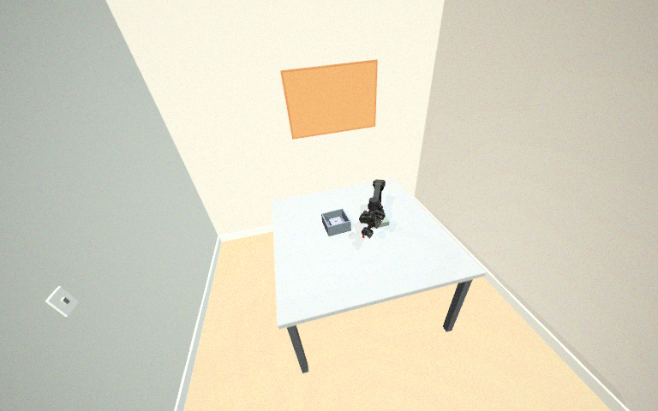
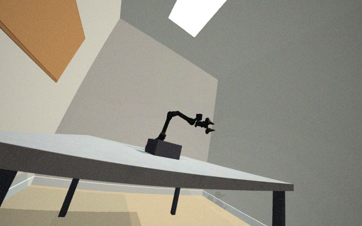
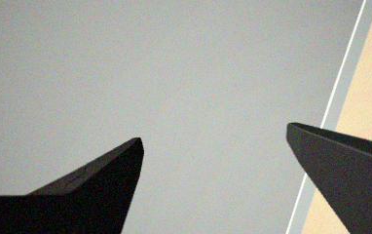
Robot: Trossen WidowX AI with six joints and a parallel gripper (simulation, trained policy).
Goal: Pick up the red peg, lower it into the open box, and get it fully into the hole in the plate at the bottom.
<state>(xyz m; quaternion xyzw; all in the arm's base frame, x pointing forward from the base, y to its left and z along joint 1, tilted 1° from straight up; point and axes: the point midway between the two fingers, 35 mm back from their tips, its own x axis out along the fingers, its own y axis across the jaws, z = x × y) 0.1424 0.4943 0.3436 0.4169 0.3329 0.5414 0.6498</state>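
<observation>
Now: the red peg 10 mm behind my gripper tip, 380 mm to the right of it and 340 mm below it. The rest, counted from my gripper tip: grey box 190 mm ahead, 540 mm to the right, 350 mm below; then light plate 190 mm ahead, 540 mm to the right, 340 mm below.
</observation>
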